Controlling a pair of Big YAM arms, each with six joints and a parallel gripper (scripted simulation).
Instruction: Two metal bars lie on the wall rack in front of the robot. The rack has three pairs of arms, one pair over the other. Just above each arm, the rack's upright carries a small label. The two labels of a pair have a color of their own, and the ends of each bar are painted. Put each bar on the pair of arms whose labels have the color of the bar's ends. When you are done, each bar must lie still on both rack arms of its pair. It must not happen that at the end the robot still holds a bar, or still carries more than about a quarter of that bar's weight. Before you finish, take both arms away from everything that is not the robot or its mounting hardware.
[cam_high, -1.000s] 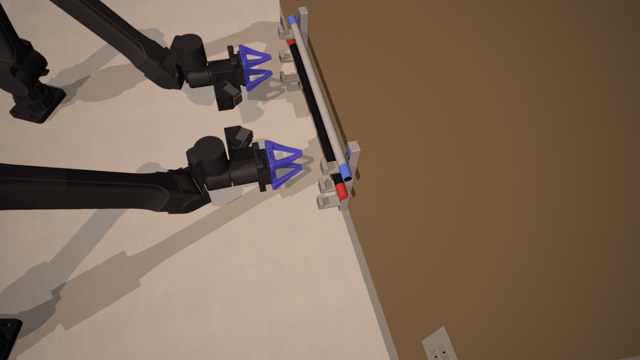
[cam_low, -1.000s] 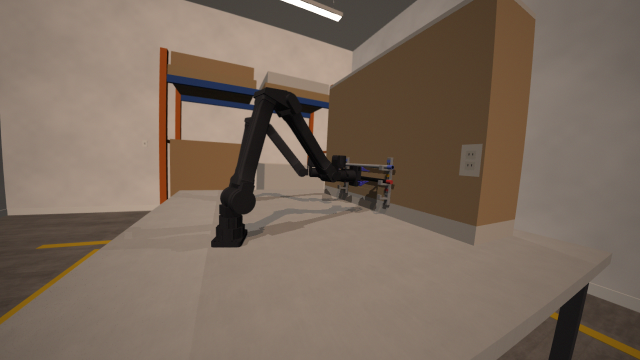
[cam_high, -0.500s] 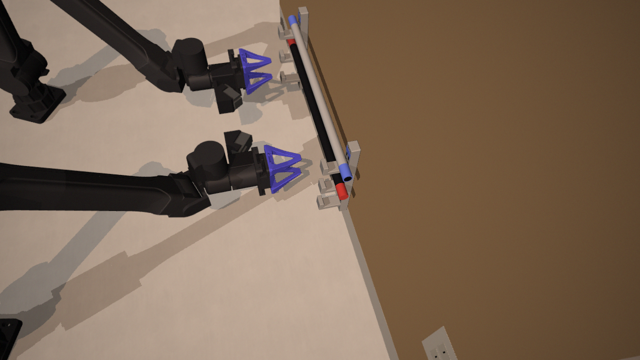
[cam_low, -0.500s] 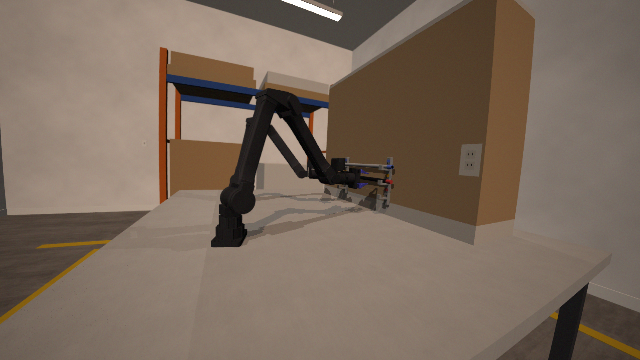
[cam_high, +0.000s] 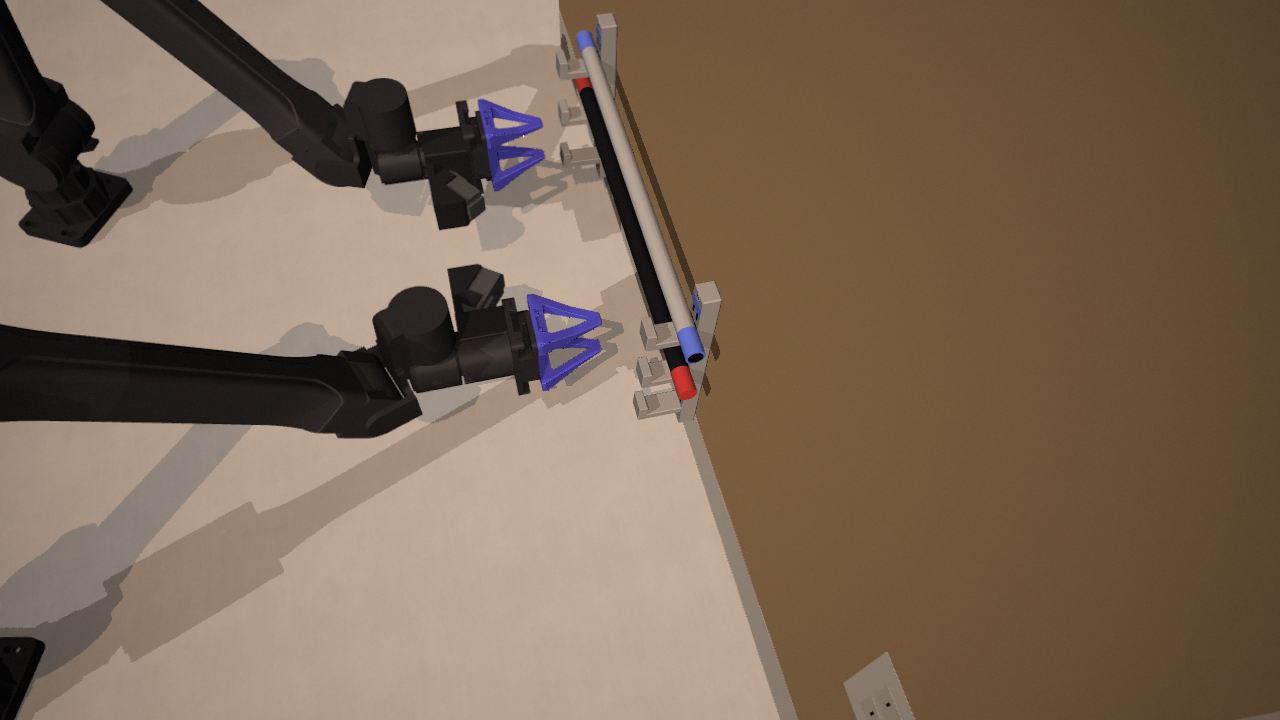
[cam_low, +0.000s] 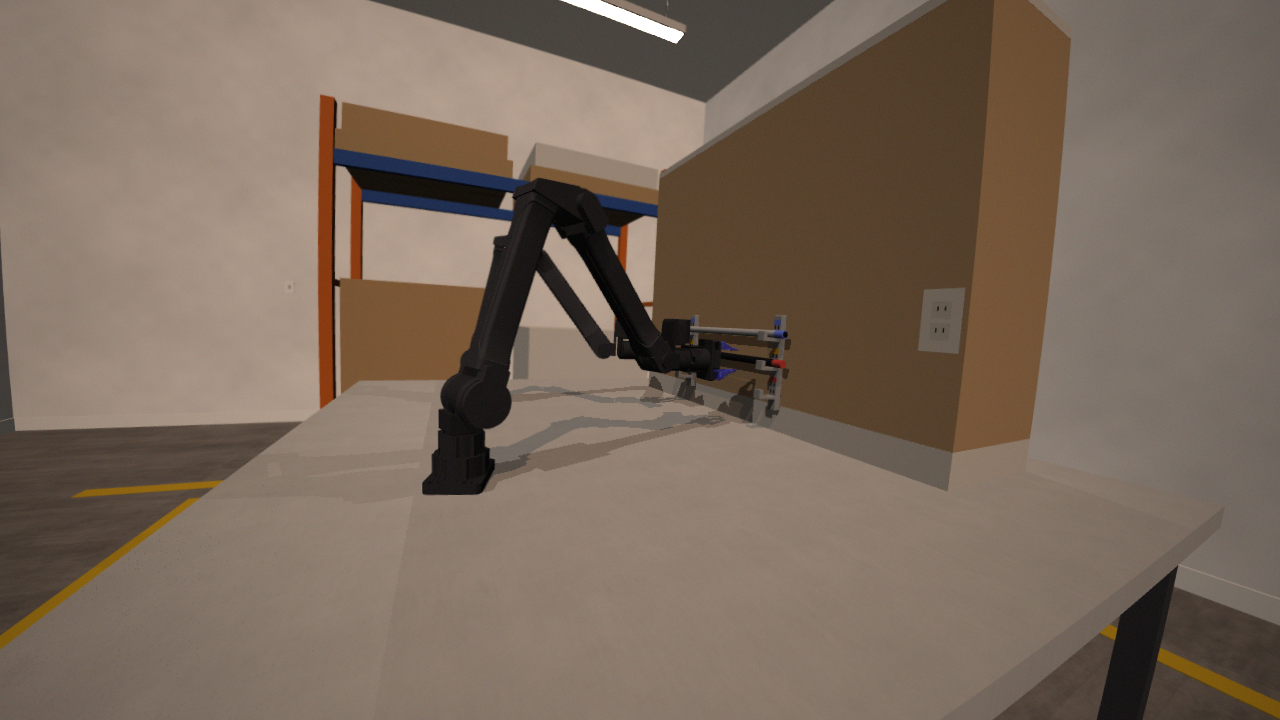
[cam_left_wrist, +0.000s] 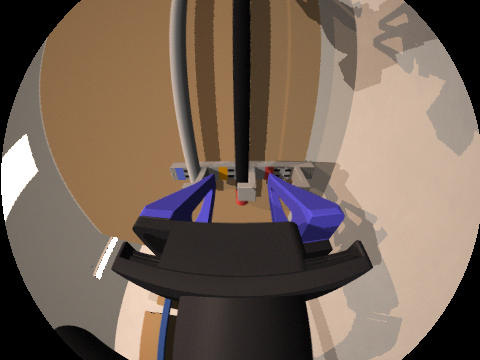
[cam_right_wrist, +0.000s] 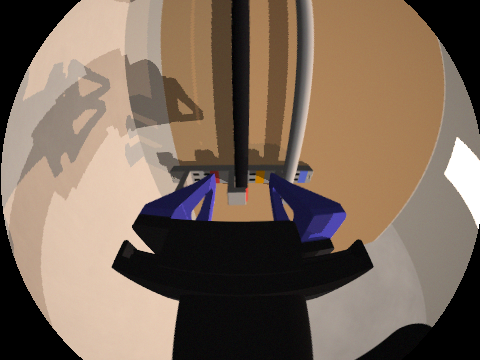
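My right hand is 7 cm short of the metal bar and 16 cm to the right of it. From my right hand the other things lie so: grey skirting strip (10 cm ahead, 12 cm to the left, 15 cm below); then brown wall panel (25 cm ahead, 13 cm to the left, 27 cm above).
The metal bar is 90 mm ahead of my left hand and 140 mm to the right of it. The rest, counted from my left hand: grey skirting strip (120 mm ahead, 190 mm to the right, 150 mm below); then brown wall panel (270 mm ahead, 180 mm to the right, 270 mm above).
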